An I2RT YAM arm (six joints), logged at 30 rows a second.
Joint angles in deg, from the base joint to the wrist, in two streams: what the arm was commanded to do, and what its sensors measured. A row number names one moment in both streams.
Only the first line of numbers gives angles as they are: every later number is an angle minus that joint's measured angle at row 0.
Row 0, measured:
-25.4 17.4 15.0 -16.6 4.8 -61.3
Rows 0 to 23, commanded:
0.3 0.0 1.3 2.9 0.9 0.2
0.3 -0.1 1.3 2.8 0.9 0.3
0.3 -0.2 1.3 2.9 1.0 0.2
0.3 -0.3 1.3 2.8 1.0 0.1
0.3 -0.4 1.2 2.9 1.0 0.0
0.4 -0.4 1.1 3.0 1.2 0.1
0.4 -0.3 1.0 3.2 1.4 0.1
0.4 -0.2 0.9 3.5 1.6 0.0
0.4 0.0 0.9 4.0 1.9 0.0
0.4 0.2 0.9 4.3 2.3 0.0
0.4 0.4 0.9 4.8 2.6 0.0
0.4 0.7 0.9 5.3 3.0 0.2
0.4 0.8 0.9 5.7 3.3 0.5
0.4 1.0 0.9 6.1 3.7 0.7
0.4 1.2 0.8 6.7 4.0 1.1
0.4 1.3 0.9 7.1 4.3 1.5
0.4 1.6 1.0 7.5 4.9 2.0
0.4 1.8 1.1 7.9 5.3 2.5
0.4 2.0 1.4 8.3 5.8 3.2
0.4 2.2 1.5 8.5 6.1 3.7
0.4 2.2 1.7 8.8 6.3 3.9
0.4 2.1 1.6 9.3 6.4 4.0
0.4 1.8 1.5 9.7 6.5 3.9
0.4 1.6 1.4 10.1 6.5 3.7
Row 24, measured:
0.0 2.0 0.0 4.3 4.7 2.0
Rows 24 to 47, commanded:
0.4 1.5 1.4 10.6 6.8 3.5
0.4 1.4 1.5 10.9 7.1 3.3
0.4 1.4 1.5 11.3 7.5 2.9
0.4 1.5 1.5 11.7 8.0 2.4
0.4 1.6 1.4 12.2 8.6 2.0
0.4 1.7 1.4 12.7 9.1 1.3
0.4 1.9 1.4 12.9 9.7 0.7
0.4 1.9 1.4 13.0 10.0 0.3
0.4 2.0 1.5 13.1 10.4 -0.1
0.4 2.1 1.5 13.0 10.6 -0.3
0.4 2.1 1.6 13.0 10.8 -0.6
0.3 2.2 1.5 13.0 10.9 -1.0
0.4 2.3 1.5 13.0 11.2 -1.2
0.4 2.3 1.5 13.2 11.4 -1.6
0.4 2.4 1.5 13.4 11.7 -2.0
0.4 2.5 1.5 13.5 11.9 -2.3
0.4 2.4 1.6 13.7 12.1 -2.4
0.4 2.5 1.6 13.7 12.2 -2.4
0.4 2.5 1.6 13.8 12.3 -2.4
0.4 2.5 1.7 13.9 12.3 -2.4
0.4 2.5 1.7 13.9 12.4 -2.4
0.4 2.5 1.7 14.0 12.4 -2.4
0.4 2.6 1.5 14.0 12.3 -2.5
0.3 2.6 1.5 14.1 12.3 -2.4
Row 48, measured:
0.0 2.4 0.0 10.1 11.0 -1.8
